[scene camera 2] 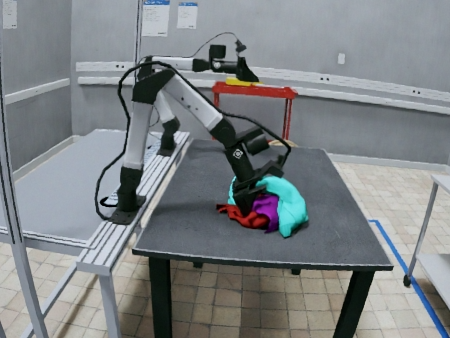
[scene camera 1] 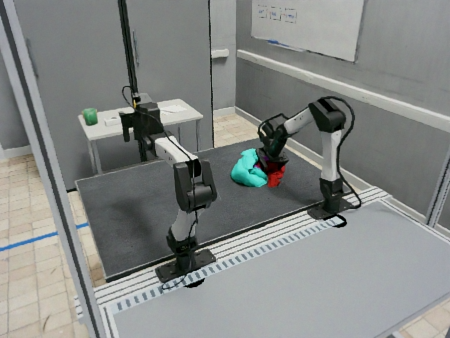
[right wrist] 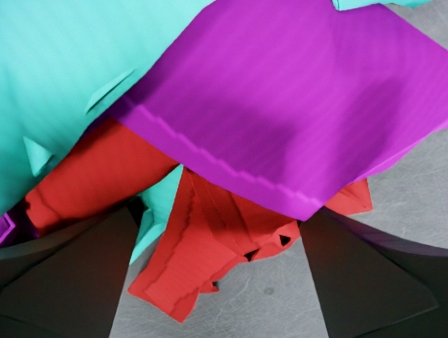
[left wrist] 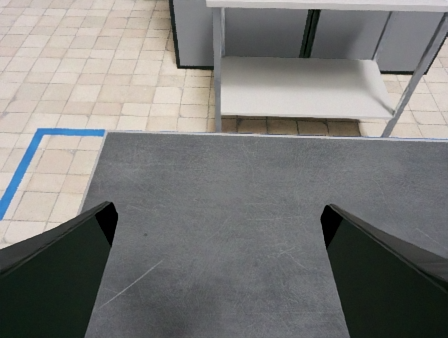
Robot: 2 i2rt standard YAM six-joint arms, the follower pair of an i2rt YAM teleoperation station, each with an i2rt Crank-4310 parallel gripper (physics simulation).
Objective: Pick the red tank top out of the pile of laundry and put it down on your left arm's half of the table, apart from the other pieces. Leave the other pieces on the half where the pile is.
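Note:
The red tank top (scene camera 1: 276,175) (scene camera 2: 245,217) (right wrist: 170,272) lies crumpled at the lower side of the pile in the right wrist view, partly under a purple piece (scene camera 2: 266,207) (right wrist: 300,100). A turquoise piece (scene camera 1: 247,170) (scene camera 2: 294,205) (right wrist: 75,60) is heaped beside and over them. My right gripper (scene camera 2: 245,201) (right wrist: 219,199) is open and low at the pile, its fingers on either side of part of the red cloth, with the purple hem's corner at one fingertip. My left gripper (scene camera 2: 254,79) (left wrist: 219,208) is open and empty, high above the other half of the table.
The dark table (scene camera 1: 125,220) (scene camera 2: 200,242) (left wrist: 225,170) bears the pile. The mounting rail runs along its near edge in scene camera 1. A white side table (scene camera 1: 100,131) with a green object (scene camera 1: 90,116) stands beyond it. A red stand (scene camera 2: 255,90) is behind in scene camera 2.

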